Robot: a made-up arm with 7 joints.
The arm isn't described. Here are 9 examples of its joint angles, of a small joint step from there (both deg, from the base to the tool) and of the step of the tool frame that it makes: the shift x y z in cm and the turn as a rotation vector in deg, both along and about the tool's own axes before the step.
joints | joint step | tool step
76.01 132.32 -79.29 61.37 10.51 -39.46 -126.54 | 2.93 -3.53 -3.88 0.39 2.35 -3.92 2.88 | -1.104 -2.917 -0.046 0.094 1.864 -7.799
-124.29 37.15 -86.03 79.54 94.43 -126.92 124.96 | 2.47 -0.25 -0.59 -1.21 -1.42 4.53 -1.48 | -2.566 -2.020 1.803 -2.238 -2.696 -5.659
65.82 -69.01 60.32 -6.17 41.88 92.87 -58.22 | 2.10 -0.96 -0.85 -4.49 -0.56 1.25 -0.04 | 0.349 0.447 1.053 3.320 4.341 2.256
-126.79 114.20 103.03 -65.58 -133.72 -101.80 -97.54 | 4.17 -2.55 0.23 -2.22 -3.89 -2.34 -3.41 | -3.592 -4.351 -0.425 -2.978 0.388 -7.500
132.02 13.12 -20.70 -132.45 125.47 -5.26 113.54 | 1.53 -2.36 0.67 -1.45 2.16 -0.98 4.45 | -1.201 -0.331 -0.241 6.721 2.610 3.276
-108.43 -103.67 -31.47 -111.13 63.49 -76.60 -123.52 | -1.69 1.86 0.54 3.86 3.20 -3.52 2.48 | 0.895 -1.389 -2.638 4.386 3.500 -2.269
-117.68 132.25 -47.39 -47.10 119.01 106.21 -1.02 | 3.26 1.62 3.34 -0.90 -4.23 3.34 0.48 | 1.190 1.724 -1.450 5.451 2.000 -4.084
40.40 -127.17 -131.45 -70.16 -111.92 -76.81 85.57 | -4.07 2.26 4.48 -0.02 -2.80 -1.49 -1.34 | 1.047 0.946 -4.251 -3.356 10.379 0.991
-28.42 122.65 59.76 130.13 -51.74 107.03 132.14 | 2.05 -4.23 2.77 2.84 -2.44 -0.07 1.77 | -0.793 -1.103 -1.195 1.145 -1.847 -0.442
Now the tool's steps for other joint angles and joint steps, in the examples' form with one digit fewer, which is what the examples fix.
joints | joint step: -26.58 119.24 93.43 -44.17 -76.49 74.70 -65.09 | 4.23 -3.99 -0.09 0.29 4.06 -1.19 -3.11
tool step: -3.25 -0.70 -2.82 -4.38 -8.90 2.18
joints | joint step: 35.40 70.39 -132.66 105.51 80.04 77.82 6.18 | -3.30 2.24 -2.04 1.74 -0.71 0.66 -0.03
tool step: -0.98 1.29 -1.56 1.11 0.75 -4.30
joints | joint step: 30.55 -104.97 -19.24 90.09 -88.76 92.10 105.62 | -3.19 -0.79 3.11 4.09 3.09 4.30 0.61
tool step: -1.24 -0.56 -1.64 1.40 6.17 -4.56
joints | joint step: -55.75 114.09 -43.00 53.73 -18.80 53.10 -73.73 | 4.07 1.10 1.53 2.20 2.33 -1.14 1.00
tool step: -1.00 -1.49 -0.57 0.48 -1.95 0.27
